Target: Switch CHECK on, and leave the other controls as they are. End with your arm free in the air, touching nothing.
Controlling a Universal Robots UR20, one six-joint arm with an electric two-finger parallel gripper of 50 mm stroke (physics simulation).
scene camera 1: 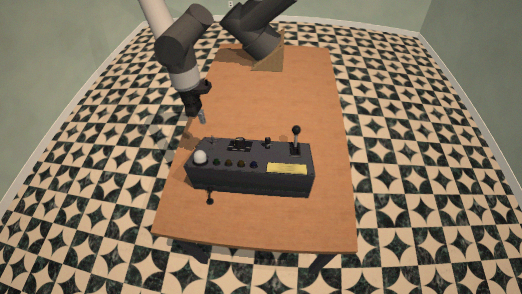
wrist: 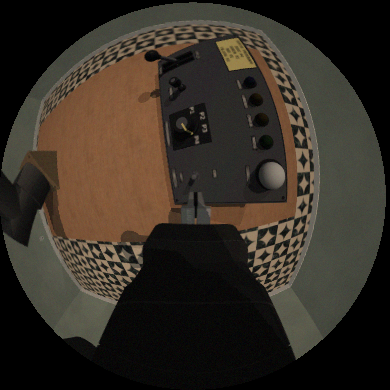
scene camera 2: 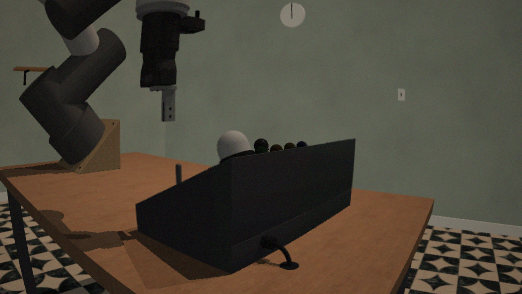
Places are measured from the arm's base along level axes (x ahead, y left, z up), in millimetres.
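Where they show: gripper, between the fingertips: [scene camera 1: 203, 122] [wrist: 194, 199] [scene camera 2: 168, 121]; arm's base, origin of its link: [scene camera 1: 267, 47] [wrist: 35, 177] [scene camera 2: 85, 143].
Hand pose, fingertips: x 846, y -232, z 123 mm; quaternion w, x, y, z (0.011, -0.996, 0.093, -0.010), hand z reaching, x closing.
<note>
Each offset is from my fingertips to the top centre of the thing. "*": to the spot under its first point.
The dark control box [scene camera 1: 250, 182] [scene camera 2: 295, 185] [wrist: 227, 150] stands on the table. A small metal toggle switch @(3 mm ahead, 25 mm left, 81 mm down) [scene camera 1: 212, 140] [scene camera 2: 178, 174] [wrist: 193, 179] stands up from the panel, between two small labels in the wrist view. The labels are too dim to read in this frame, and I cannot tell for certain which way its lever leans. My gripper [scene camera 1: 202, 121] [scene camera 2: 168, 120] [wrist: 194, 199] is shut and empty, in the air above the box's edge on the toggle side. In scene camera 2 a clear gap shows between its fingertips and the toggle.
The panel bears a rotary selector @(5 mm ahead, 145 mm left, 91 mm down) [scene camera 1: 240, 143] [wrist: 182, 123], a small black-knobbed control @(10 mm ahead, 265 mm left, 84 mm down) [scene camera 1: 267, 142] [wrist: 175, 82], a tall ball-topped lever @(47 mm back, 387 mm left, 58 mm down) [scene camera 1: 296, 130] [wrist: 151, 56], a white dome @(* 161 mm ahead, 19 mm left, 19 mm down) [scene camera 1: 200, 157] [scene camera 2: 233, 145] [wrist: 271, 175], several dark lamps and a yellow note @(* 168 mm ahead, 342 mm left, 57 mm down) [scene camera 1: 286, 168] [wrist: 236, 54]. A cable @(* 237 mm ahead, 29 mm left, 199 mm down) [scene camera 2: 285, 252] lies behind.
</note>
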